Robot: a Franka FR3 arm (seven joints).
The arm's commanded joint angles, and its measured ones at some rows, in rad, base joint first. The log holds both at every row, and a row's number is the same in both.
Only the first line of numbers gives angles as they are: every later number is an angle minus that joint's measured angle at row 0.
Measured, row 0:
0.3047 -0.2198 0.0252 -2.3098 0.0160 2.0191 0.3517
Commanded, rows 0 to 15:
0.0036 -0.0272 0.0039 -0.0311 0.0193 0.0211 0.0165
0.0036 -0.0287 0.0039 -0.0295 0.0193 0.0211 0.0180
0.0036 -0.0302 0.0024 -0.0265 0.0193 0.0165 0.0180
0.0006 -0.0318 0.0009 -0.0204 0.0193 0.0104 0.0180
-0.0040 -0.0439 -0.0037 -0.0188 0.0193 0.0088 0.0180
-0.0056 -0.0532 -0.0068 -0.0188 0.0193 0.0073 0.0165
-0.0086 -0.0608 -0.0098 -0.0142 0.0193 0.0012 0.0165
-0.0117 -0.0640 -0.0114 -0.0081 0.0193 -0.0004 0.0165
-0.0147 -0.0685 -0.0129 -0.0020 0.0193 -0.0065 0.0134
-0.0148 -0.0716 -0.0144 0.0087 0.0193 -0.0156 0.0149
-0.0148 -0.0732 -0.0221 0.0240 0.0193 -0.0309 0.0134
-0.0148 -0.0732 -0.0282 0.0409 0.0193 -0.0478 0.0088
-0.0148 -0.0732 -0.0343 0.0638 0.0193 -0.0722 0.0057
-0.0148 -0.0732 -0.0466 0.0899 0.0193 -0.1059 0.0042
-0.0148 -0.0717 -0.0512 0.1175 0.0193 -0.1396 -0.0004
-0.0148 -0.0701 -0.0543 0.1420 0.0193 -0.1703 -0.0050
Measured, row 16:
-0.0060 -0.0643 -0.0379 0.0613 0.0165 -0.0709 0.0017
